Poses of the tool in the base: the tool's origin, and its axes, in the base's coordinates. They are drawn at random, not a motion.
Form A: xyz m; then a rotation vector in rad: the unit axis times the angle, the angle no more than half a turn.
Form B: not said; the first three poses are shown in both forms.
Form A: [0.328 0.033 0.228 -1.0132 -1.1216 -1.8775]
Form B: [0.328 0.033 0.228 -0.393 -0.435 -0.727 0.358]
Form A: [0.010 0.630 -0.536 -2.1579 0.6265 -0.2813]
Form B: [0.010 0.630 -0.536 -0.863 0.250 -0.112 0.425]
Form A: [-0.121 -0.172 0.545 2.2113 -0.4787 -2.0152]
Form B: [-0.121 -0.172 0.545 0.729 -0.158 -0.664 0.056]
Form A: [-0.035 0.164 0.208 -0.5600 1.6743 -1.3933]
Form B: [-0.035 0.164 0.208 -0.225 0.672 -0.559 0.432]
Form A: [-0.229 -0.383 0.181 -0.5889 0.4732 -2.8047]
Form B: [-0.229 -0.383 0.181 -0.201 0.162 -0.959 0.118]
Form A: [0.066 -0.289 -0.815 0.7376 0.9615 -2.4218]
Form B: [0.066 -0.289 -0.815 0.266 0.347 -0.873 0.215]
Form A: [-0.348 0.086 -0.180 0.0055 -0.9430 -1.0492]
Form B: [-0.348 0.086 -0.180 0.003 -0.433 -0.482 0.761]
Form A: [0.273 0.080 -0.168 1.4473 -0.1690 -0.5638]
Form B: [0.273 0.080 -0.168 0.652 -0.076 -0.254 0.710]
